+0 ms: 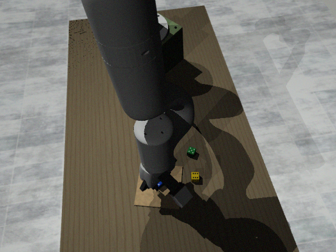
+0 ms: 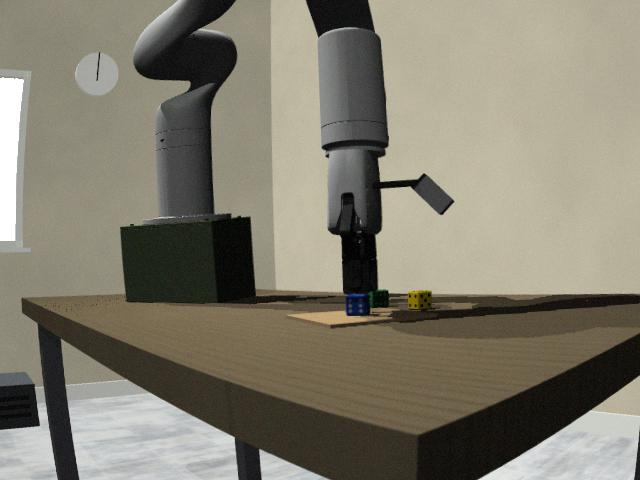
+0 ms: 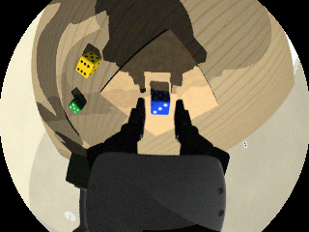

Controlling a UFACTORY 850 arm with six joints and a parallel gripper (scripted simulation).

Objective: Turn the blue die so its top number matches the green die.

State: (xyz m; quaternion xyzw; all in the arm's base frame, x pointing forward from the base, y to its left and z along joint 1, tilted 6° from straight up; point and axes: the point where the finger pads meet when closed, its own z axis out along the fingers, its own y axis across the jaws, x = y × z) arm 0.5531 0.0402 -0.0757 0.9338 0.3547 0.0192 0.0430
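Right now the blue die is 3 cm below my hand. Round my hand: tan mat (5 cm below); then yellow die (2 cm behind, 11 cm to the left, 4 cm below); then green die (11 cm behind, 11 cm to the left, 4 cm below).
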